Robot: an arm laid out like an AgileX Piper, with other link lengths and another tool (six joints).
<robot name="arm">
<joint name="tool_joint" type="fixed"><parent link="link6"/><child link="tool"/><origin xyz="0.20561 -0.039 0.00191" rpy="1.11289 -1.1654 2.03"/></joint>
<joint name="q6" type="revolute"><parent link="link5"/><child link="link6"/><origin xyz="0.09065 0 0.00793" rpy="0 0 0"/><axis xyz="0.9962 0 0.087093"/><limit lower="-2.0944" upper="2.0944"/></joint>
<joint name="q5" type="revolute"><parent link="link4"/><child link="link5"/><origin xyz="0 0 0" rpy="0 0 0"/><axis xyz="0 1 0"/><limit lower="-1.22" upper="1.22"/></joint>
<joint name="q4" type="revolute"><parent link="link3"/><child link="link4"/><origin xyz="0.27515 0 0.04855" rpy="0 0 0"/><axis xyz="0.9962 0 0.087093"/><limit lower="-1.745" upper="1.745"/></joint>
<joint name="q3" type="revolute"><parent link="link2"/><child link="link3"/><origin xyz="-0.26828 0 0.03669" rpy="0 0 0"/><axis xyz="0 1 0"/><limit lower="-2.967" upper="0"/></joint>
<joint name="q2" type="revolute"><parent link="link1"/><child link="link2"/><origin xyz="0 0 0" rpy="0 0 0"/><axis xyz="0 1 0"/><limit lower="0" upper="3.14"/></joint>
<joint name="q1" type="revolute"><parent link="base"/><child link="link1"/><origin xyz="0 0 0.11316" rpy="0 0 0"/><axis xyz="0 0 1"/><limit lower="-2.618" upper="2.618"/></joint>
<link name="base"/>
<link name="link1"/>
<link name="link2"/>
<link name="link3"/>
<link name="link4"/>
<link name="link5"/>
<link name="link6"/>
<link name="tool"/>
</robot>
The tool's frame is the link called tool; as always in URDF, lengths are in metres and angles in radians.
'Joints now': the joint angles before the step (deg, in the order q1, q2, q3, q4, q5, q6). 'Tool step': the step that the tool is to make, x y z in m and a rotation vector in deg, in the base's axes. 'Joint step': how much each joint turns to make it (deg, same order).
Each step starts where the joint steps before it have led.
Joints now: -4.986 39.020 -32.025 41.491 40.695 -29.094
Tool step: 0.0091 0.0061 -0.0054 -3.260 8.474 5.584
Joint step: 0.264 12.152 -11.282 -4.801 8.908 0.856
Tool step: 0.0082 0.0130 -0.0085 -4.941 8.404 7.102
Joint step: 4.777 12.154 -12.085 -7.386 7.937 3.340
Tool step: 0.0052 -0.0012 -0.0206 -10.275 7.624 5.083
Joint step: 8.200 10.545 -9.909 -13.117 5.711 7.267
